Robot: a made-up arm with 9 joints. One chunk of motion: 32 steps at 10 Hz.
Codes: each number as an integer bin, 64 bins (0 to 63) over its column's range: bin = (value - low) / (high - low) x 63, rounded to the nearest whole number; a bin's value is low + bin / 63 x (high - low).
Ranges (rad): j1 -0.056..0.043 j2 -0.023..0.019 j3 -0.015..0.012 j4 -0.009..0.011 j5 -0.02..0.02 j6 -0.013..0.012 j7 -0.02..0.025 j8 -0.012..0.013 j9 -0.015..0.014
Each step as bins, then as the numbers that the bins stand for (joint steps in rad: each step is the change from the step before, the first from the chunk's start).
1 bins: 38 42 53 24 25 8 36 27 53
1 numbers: 0.00371 0.00500 0.00771 -0.00138 -0.00413 -0.00983 0.00571 -0.00129 0.00940
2 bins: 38 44 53 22 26 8 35 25 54
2 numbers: 0.00371 0.00633 0.00771 -0.00202 -0.00349 -0.00983 0.00500 -0.00208 0.00986
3 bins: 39 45 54 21 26 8 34 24 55
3 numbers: 0.00529 0.00700 0.00814 -0.00233 -0.00349 -0.00983 0.00429 -0.00248 0.01032
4 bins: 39 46 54 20 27 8 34 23 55
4 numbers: 0.00529 0.00767 0.00814 -0.00265 -0.00286 -0.00983 0.00429 -0.00287 0.01032
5 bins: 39 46 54 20 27 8 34 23 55
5 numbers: 0.00529 0.00767 0.00814 -0.00265 -0.00286 -0.00983 0.00429 -0.00287 0.01032
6 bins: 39 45 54 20 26 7 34 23 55
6 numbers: 0.00529 0.00700 0.00814 -0.00265 -0.00349 -0.01022 0.00429 -0.00287 0.01032
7 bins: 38 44 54 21 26 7 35 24 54
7 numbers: 0.00371 0.00633 0.00814 -0.00233 -0.00349 -0.01022 0.00500 -0.00248 0.00986
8 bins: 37 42 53 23 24 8 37 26 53
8 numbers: 0.00214 0.00500 0.00771 -0.00170 -0.00476 -0.00983 0.00643 -0.00168 0.00940
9 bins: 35 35 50 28 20 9 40 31 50
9 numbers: -0.00100 0.00033 0.00643 -0.00011 -0.00730 -0.00943 0.00857 0.00030 0.00802
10 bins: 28 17 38 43 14 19 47 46 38
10 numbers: -0.01200 -0.01167 0.00129 0.00465 -0.01111 -0.00546 0.01357 0.00625 0.00249
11 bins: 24 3 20 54 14 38 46 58 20
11 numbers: -0.01829 -0.02100 -0.00643 0.00814 -0.01111 0.00208 0.01286 0.01102 -0.00579
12 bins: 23 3 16 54 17 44 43 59 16
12 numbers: -0.01986 -0.02100 -0.00814 0.00814 -0.00921 0.00446 0.01071 0.01141 -0.00763
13 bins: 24 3 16 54 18 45 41 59 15
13 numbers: -0.01829 -0.02100 -0.00814 0.00814 -0.00857 0.00486 0.00929 0.01141 -0.00810
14 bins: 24 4 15 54 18 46 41 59 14
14 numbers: -0.01829 -0.02033 -0.00857 0.00814 -0.00857 0.00525 0.00929 0.01141 -0.00856
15 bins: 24 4 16 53 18 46 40 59 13
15 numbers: -0.01829 -0.02033 -0.00814 0.00783 -0.00857 0.00525 0.00857 0.01141 -0.00902
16 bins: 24 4 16 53 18 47 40 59 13
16 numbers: -0.01829 -0.02033 -0.00814 0.00783 -0.00857 0.00565 0.00857 0.01141 -0.00902
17 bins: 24 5 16 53 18 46 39 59 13
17 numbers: -0.01829 -0.01967 -0.00814 0.00783 -0.00857 0.00525 0.00786 0.01141 -0.00902
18 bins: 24 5 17 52 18 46 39 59 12
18 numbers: -0.01829 -0.01967 -0.00771 0.00751 -0.00857 0.00525 0.00786 0.01141 -0.00948
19 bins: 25 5 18 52 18 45 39 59 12
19 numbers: -0.01671 -0.01967 -0.00729 0.00751 -0.00857 0.00486 0.00786 0.01141 -0.00948
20 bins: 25 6 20 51 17 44 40 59 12
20 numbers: -0.01671 -0.01900 -0.00643 0.00719 -0.00921 0.00446 0.00857 0.01141 -0.00948
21 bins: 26 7 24 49 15 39 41 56 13
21 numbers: -0.01514 -0.01833 -0.00471 0.00656 -0.01048 0.00248 0.00929 0.01022 -0.00902
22 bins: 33 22 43 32 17 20 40 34 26
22 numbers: -0.00414 -0.00833 0.00343 0.00116 -0.00921 -0.00506 0.00857 0.00149 -0.00303
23 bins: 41 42 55 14 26 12 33 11 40
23 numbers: 0.00843 0.00500 0.00857 -0.00456 -0.00349 -0.00824 0.00357 -0.00763 0.00341
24 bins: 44 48 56 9 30 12 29 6 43
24 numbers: 0.01314 0.00900 0.00900 -0.00614 -0.00095 -0.00824 0.00071 -0.00962 0.00479
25 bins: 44 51 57 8 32 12 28 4 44
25 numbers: 0.01314 0.01100 0.00943 -0.00646 0.00032 -0.00824 0.00000 -0.01041 0.00525
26 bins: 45 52 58 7 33 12 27 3 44
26 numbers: 0.01471 0.01167 0.00986 -0.00678 0.00095 -0.00824 -0.00071 -0.01081 0.00525
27 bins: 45 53 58 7 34 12 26 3 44
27 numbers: 0.01471 0.01233 0.00986 -0.00678 0.00159 -0.00824 -0.00143 -0.01081 0.00525
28 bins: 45 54 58 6 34 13 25 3 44
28 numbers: 0.01471 0.01300 0.00986 -0.00710 0.00159 -0.00784 -0.00214 -0.01081 0.00525
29 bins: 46 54 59 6 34 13 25 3 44
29 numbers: 0.01629 0.01300 0.01029 -0.00710 0.00159 -0.00784 -0.00214 -0.01081 0.00525
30 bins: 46 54 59 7 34 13 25 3 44
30 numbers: 0.01629 0.01300 0.01029 -0.00678 0.00159 -0.00784 -0.00214 -0.01081 0.00525
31 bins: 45 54 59 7 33 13 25 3 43
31 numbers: 0.01471 0.01300 0.01029 -0.00678 0.00095 -0.00784 -0.00214 -0.01081 0.00479
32 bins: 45 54 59 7 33 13 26 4 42
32 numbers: 0.01471 0.01300 0.01029 -0.00678 0.00095 -0.00784 -0.00143 -0.01041 0.00433
